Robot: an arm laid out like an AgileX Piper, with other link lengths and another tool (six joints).
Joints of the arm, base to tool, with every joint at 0 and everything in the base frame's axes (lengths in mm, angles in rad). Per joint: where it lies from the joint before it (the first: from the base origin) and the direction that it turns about. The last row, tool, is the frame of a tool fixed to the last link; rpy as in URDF.
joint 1: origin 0 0 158.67 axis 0 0 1
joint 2: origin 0 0 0 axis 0 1 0
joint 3: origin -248.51 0 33.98 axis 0 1 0
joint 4: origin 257.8 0 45.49 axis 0.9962 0 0.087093
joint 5: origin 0 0 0 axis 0 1 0
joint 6: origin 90.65 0 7.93 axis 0.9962 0 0.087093
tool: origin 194.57 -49 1.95 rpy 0.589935 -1.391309 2.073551
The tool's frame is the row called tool.
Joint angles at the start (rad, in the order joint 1, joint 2, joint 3, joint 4, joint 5, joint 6):
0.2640 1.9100 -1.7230 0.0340 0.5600 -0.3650
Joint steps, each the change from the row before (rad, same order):
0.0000 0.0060 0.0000 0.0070 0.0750 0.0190
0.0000 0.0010 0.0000 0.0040 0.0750 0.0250
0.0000 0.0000 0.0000 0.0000 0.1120 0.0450
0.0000 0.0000 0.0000 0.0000 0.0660 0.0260
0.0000 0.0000 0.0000 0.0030 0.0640 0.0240
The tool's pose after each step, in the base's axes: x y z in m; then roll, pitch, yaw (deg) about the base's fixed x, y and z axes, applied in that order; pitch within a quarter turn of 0, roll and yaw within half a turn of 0. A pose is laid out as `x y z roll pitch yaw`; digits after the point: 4 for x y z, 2 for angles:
0.5807 0.1111 0.1838 127.63 -41.73 52.48
0.5651 0.1083 0.1668 132.32 -38.88 48.60
0.5395 0.1026 0.1449 138.27 -34.17 43.36
0.5233 0.0989 0.1335 141.25 -31.15 40.70
0.5068 0.0958 0.1234 143.96 -28.14 38.34

